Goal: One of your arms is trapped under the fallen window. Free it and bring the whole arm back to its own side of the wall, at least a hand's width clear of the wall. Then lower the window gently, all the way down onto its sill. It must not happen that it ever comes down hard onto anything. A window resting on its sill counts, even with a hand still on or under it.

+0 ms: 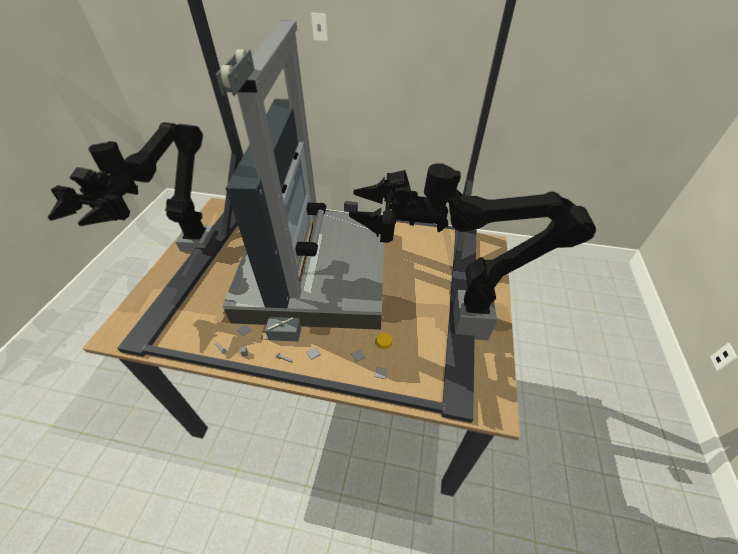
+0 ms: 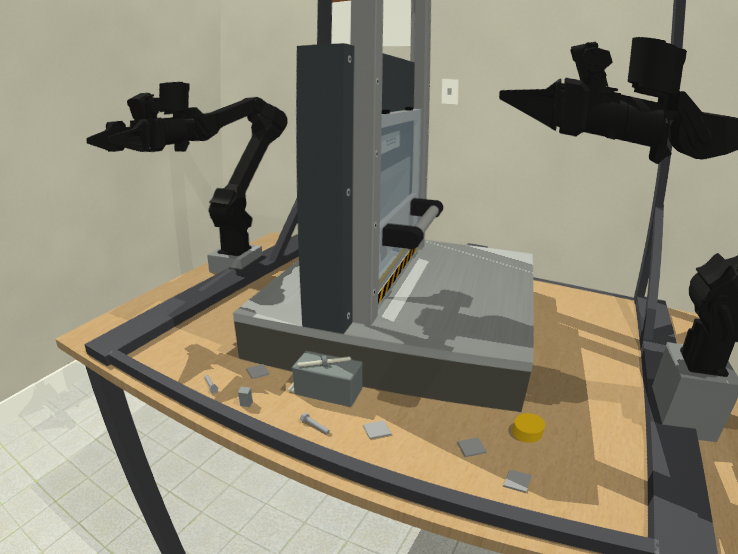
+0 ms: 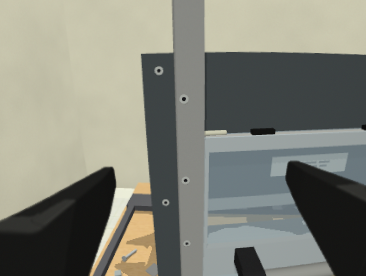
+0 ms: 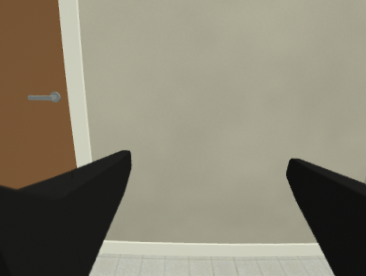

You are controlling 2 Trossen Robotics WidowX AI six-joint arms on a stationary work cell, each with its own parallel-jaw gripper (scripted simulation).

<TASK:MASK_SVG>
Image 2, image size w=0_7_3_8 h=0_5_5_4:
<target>my left gripper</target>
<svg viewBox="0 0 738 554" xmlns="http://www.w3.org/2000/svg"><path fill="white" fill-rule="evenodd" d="M626 126L628 112L627 96L614 92L618 91L617 88L608 87L605 69L613 63L611 54L608 50L598 48L598 43L596 42L572 46L572 49L570 49L580 80L565 78L564 83L561 83L562 79L558 79L546 89L501 90L499 92L500 100L526 113L556 131L557 127L561 127L562 124L562 128L559 128L559 133L578 136L583 131L582 133L585 132L609 139L621 140Z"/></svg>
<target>my right gripper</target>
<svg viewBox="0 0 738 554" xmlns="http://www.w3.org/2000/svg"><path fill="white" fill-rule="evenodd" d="M163 98L154 98L154 94L140 93L128 99L127 104L134 119L130 121L131 127L126 127L123 121L107 122L104 131L86 139L87 144L105 149L108 152L123 151L124 148L139 152L162 151L170 136L168 122L165 118L157 118L157 114L164 106Z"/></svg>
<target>yellow disc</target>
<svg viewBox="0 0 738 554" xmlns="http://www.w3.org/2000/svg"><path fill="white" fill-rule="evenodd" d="M517 416L512 429L514 437L526 443L540 440L545 428L544 420L540 416L531 413Z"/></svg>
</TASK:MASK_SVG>
